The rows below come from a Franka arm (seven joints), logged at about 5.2 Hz.
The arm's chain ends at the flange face. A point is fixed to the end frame.
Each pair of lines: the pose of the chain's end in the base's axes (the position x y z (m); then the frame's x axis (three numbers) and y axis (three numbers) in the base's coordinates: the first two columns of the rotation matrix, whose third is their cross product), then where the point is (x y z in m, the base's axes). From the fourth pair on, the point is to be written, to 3 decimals.
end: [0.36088 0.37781 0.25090 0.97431 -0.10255 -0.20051 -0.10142 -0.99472 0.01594]
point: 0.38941 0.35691 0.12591
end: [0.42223 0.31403 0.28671 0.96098 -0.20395 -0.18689 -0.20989 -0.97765 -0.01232]
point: 0.45074 0.29322 0.16170
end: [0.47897 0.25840 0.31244 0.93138 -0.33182 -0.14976 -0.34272 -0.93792 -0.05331]
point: 0.51043 0.23701 0.18824
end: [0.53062 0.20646 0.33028 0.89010 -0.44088 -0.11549 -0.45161 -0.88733 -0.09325]
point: 0.565 0.184 0.207
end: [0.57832 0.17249 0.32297 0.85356 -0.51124 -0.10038 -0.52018 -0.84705 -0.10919]
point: 0.614 0.148 0.200
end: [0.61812 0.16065 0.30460 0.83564 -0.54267 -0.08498 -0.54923 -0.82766 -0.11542]
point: 0.654 0.134 0.183
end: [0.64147 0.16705 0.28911 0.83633 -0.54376 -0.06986 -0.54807 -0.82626 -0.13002]
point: 0.680 0.141 0.168
